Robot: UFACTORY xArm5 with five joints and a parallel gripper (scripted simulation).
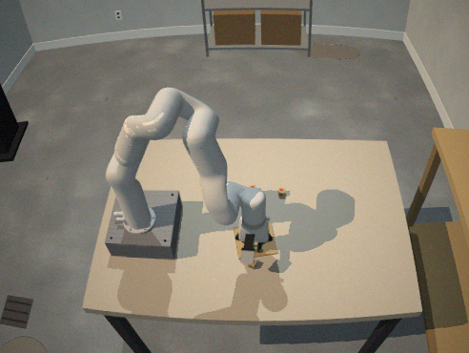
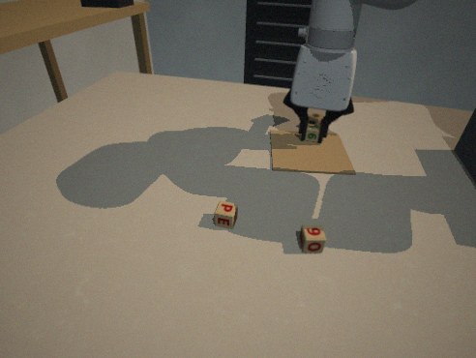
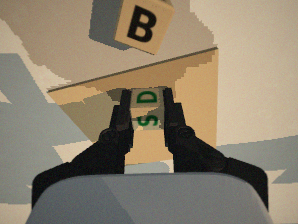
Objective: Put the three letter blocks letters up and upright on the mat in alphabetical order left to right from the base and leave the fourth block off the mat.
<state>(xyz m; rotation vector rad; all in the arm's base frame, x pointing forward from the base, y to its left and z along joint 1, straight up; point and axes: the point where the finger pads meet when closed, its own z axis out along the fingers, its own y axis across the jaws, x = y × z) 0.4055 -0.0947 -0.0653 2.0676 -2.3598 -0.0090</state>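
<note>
The green-marked block is 10 mm below my hand. From my hand the other things lie so: tan mat 40 mm to the left, 20 mm below, 10 mm ahead; red-marked block 270 mm to the left, 10 mm below, 10 mm ahead.
</note>
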